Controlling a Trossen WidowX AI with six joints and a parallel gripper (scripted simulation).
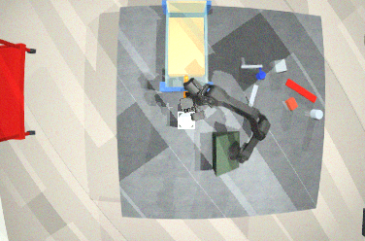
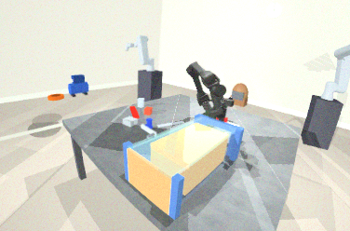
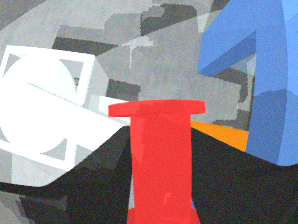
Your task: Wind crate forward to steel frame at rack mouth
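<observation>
The winch handle with red grip is 30 mm behind my gripper tip and 30 mm below it. The rest, counted from my gripper tip: blue frame: 60 mm ahead, 10 mm to the right, 30 mm below; white winch: 110 mm behind, 10 mm to the left, 100 mm below; clear-panelled cubby: 300 mm ahead, 50 mm to the right, 20 mm below.
</observation>
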